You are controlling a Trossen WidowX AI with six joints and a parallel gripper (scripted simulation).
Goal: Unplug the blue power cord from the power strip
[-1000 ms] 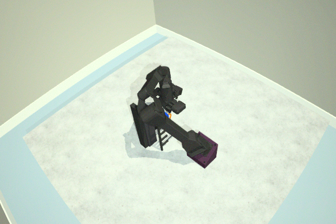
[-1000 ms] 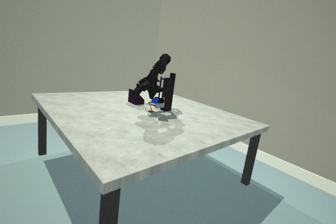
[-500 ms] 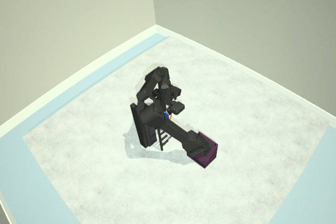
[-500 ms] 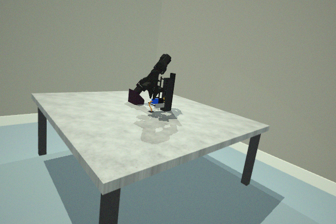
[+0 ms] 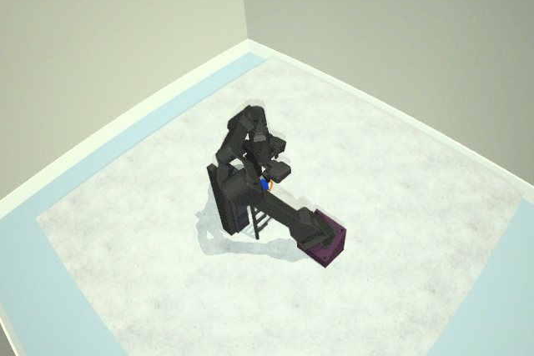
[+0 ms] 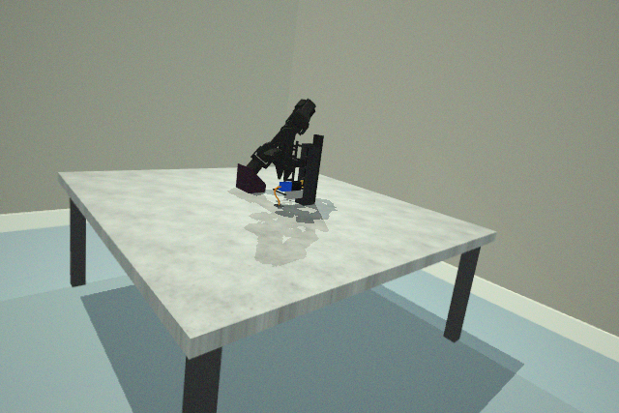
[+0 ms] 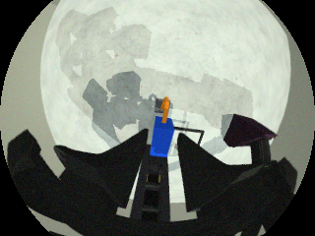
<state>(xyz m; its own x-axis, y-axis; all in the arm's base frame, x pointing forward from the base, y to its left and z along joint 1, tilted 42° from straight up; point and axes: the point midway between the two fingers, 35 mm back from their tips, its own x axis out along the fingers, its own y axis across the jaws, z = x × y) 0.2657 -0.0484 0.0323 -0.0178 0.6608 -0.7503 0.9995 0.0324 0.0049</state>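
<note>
The blue plug is 4 cm to the left of my gripper tip and 2 cm below it.
</note>
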